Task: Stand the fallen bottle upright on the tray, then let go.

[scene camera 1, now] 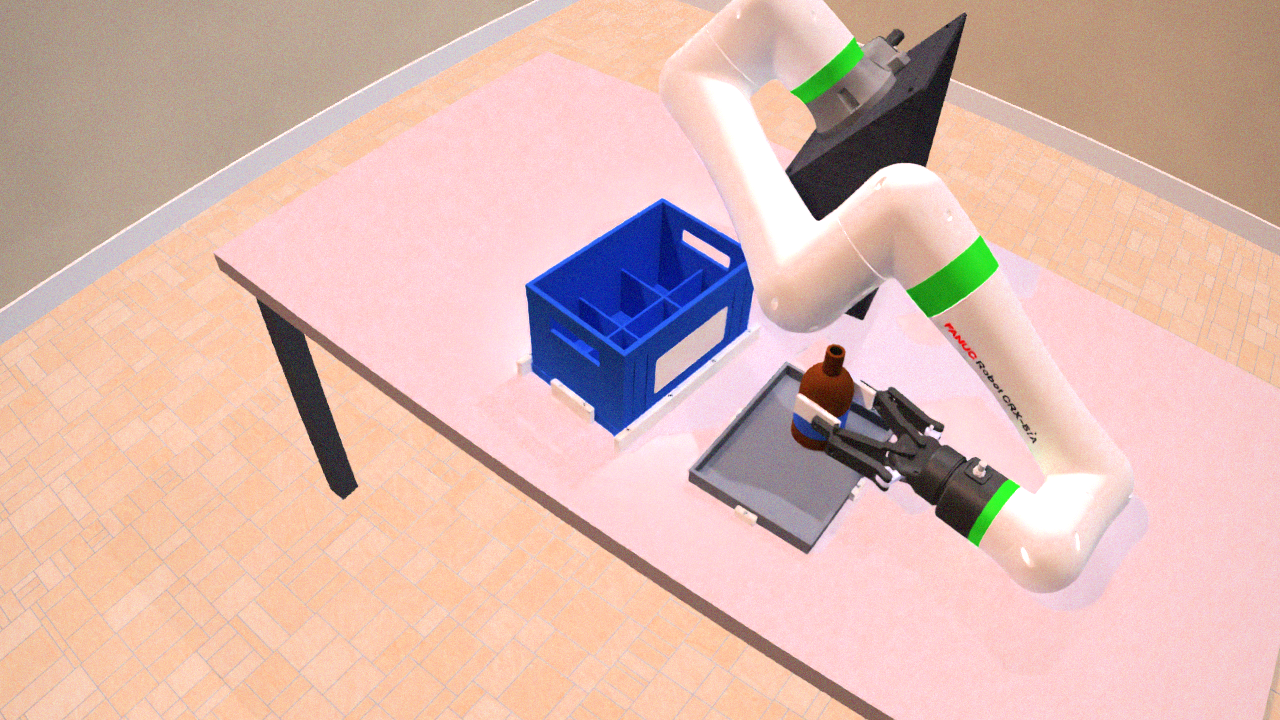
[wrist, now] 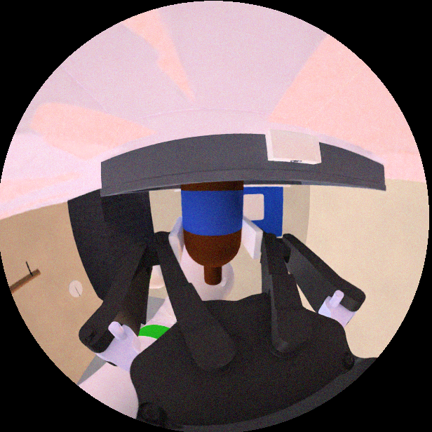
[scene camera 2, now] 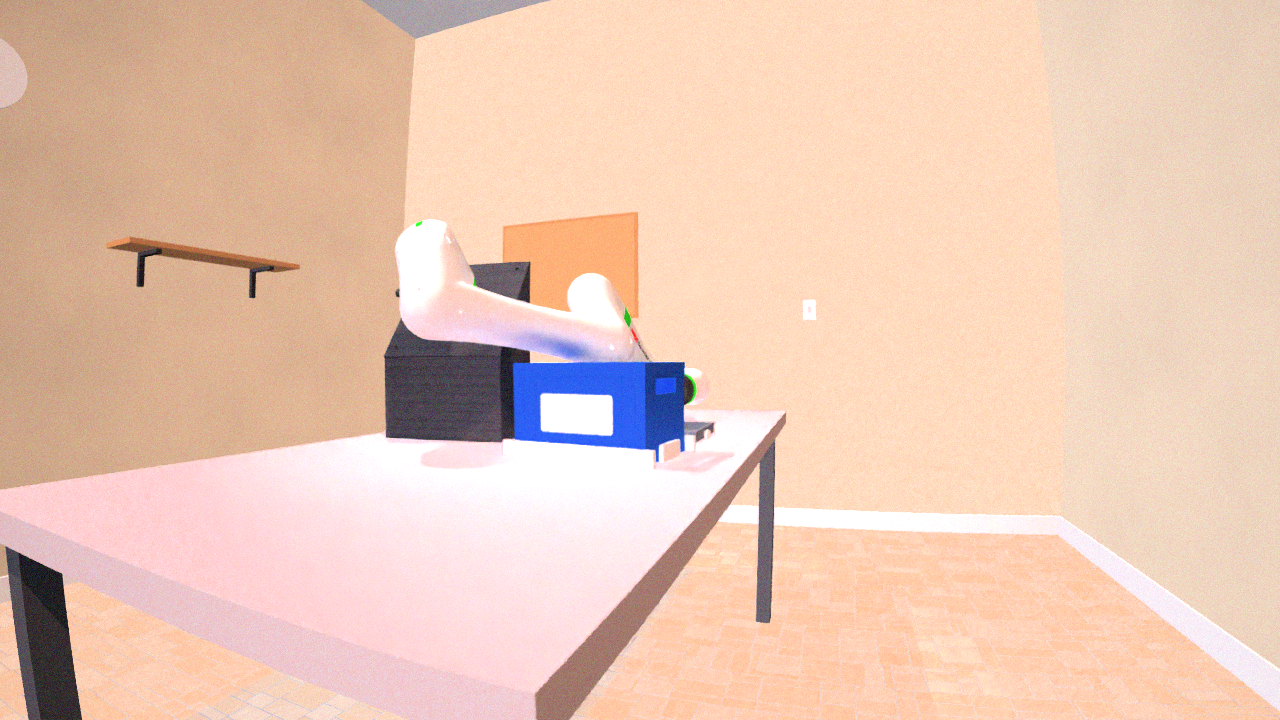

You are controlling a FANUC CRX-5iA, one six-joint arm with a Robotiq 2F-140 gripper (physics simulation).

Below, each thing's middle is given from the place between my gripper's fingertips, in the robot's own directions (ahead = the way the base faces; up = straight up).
I see my gripper 2 cm to the right of the brown bottle [scene camera 1: 828,384].
